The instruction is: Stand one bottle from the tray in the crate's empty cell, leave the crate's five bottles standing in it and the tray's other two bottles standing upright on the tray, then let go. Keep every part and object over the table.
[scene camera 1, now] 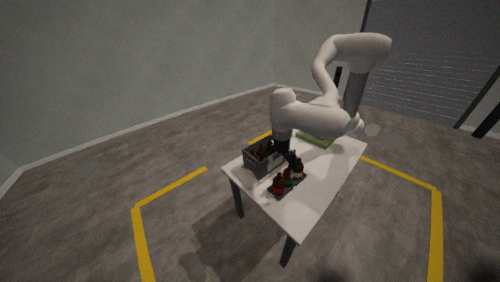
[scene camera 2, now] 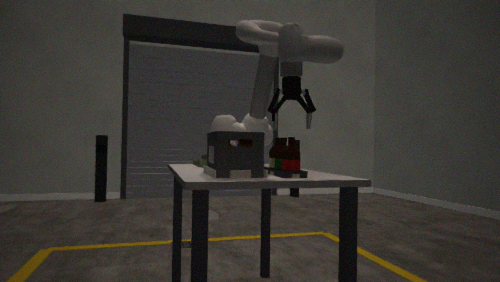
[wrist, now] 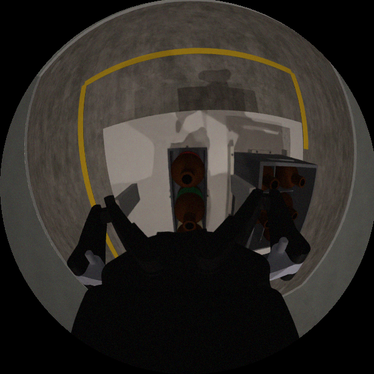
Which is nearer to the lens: the red-label bottle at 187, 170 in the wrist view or the green-labelled bottle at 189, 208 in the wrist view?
The red-label bottle.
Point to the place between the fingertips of my gripper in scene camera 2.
292, 129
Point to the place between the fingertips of my gripper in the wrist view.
At 183, 187
